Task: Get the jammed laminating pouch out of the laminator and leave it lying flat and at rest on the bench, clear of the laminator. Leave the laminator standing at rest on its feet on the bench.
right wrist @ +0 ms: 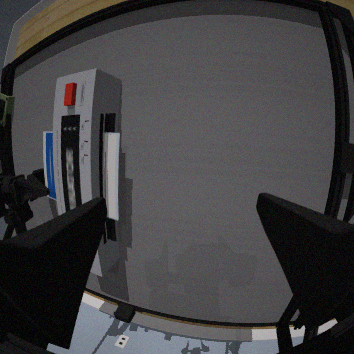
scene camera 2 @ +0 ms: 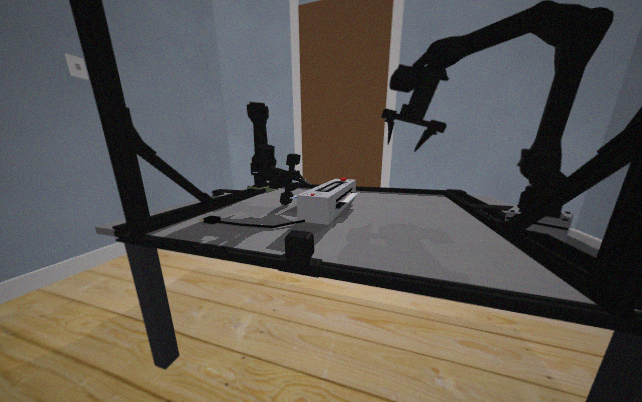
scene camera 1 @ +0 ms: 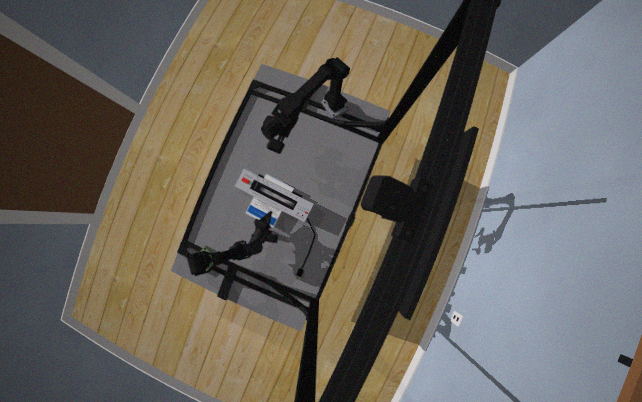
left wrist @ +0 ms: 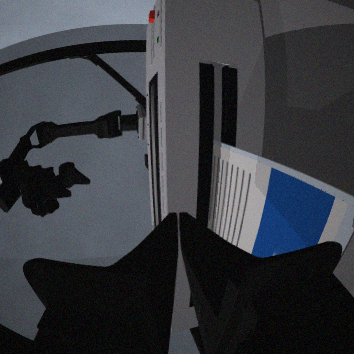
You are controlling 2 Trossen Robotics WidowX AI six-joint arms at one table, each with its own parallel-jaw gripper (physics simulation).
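Places are measured from the left arm's base along level axes (x ahead, y left, z up), in centimetres.
Pixels of known places: left gripper, fingertip midpoint: (right wrist: 47, 191) (scene camera 2: 311, 185) (scene camera 1: 271, 211) (left wrist: 177, 219); right gripper, fingertip midpoint: (right wrist: 183, 203) (scene camera 2: 401, 147) (scene camera 1: 280, 141) (left wrist: 80, 186); left arm's base at its link origin: (right wrist: 0, 108) (scene camera 2: 260, 186) (scene camera 1: 204, 260); right arm's base at its link origin: (scene camera 2: 539, 212) (scene camera 1: 335, 104) (left wrist: 137, 121).
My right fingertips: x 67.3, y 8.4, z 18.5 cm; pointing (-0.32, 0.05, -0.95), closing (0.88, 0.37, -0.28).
Observation:
For each thing: its middle in the pictures, then the offset to it from my right fingertips. "*": a spot on its surface instead. Level surfaces: height alone.
- pouch at a spot on its surface: (left wrist: 300, 205) * dx -28.7, dy -20.1, dz -17.2 cm
- white flat piece at a spot on its surface: (right wrist: 114, 175) (scene camera 1: 278, 181) * dx -13.1, dy -8.3, dz -17.0 cm
- black cable at a spot on its surface: (scene camera 2: 250, 224) * dx -25.3, dy -41.8, dz -20.3 cm
- plug at the middle of its body: (scene camera 2: 212, 219) (scene camera 1: 300, 272) dx -37.6, dy -46.4, dz -20.3 cm
- bench at its surface level: dz -21.0 cm
- black block at a spot on its surface: (scene camera 2: 299, 245) (right wrist: 125, 317) * dx -1.4, dy -47.2, dz -17.2 cm
The white laminator (scene camera 1: 304, 206) (scene camera 2: 316, 207) (left wrist: 182, 125) (right wrist: 106, 90) stands upright on the bench. The pouch (scene camera 1: 257, 212) (left wrist: 300, 205) (right wrist: 49, 165), white with a blue band, sticks out of its slot on the side facing the left arm. A white flat piece (scene camera 1: 278, 183) (right wrist: 114, 175) sticks out on the opposite side; whether it is the pouch's other end I cannot tell. My left gripper (scene camera 1: 270, 214) (left wrist: 177, 219) is shut and empty, close by the slot; one finger hides part of the pouch. My right gripper (scene camera 2: 402, 146) (right wrist: 183, 203) is open and empty, high above the bench.
A black cable (scene camera 1: 314, 235) (scene camera 2: 250, 224) runs from the laminator's end to a plug (scene camera 1: 300, 273) (scene camera 2: 212, 219) on the bench. A black frame edges the bench (scene camera 2: 390, 225). A black block (scene camera 2: 299, 245) (right wrist: 124, 313) stands at the bench's edge near scene camera 2.

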